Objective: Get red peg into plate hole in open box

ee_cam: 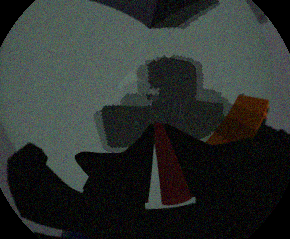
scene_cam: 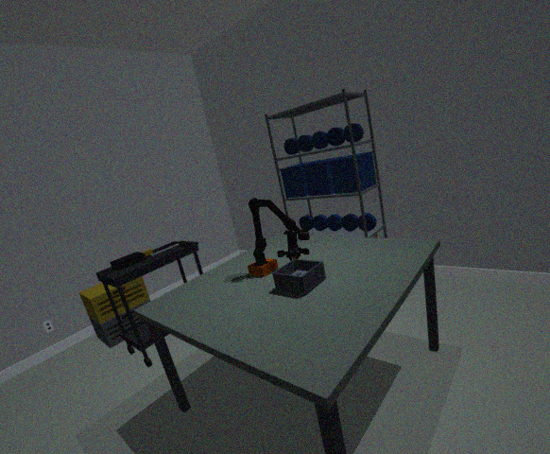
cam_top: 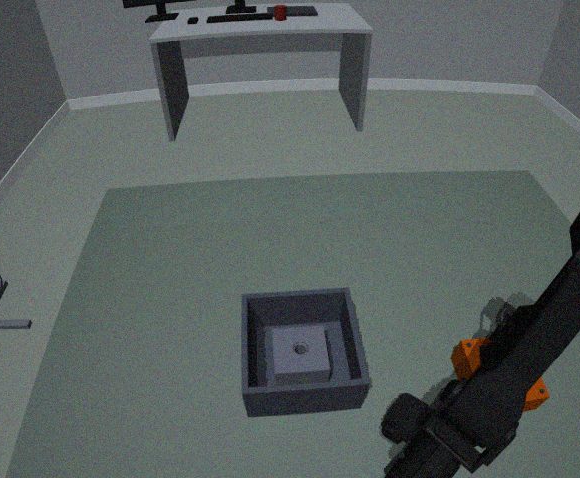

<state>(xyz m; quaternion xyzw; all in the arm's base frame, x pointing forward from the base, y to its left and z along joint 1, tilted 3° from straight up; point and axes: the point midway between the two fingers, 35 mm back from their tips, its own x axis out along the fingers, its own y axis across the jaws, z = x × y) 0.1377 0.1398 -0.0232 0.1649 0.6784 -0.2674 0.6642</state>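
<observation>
The light grey plate lies 21 cm ahead of my gripper tip, 15 cm to the right of it and 4 cm above it. Also, from my gripper tip: grey box (21 cm ahead, 15 cm to the right, 2 cm above); red peg (4 cm above, 1 cm to the left).
</observation>
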